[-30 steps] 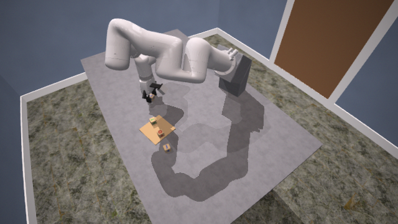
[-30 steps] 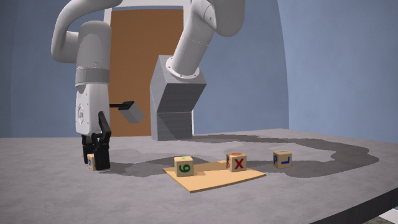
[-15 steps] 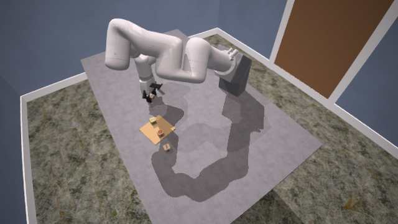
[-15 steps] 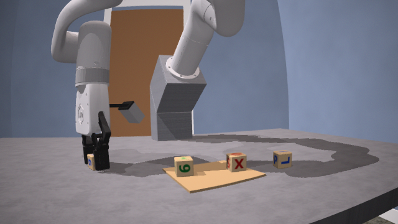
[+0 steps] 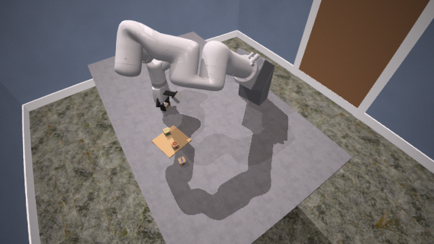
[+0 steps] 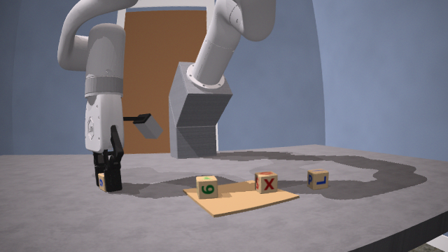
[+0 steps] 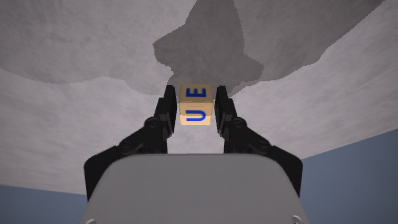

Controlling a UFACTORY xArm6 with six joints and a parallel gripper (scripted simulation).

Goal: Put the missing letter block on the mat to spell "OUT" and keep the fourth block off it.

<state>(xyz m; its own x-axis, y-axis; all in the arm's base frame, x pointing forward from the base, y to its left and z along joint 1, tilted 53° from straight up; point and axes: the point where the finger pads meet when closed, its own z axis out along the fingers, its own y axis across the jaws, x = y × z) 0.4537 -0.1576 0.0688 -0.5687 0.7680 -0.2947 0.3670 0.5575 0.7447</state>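
Right now the tan mat is 1 cm behind my hand, 24 cm to the left of it and 2 cm below it. The rest, counted from my hand: block (2 cm behind, 28 cm to the left).
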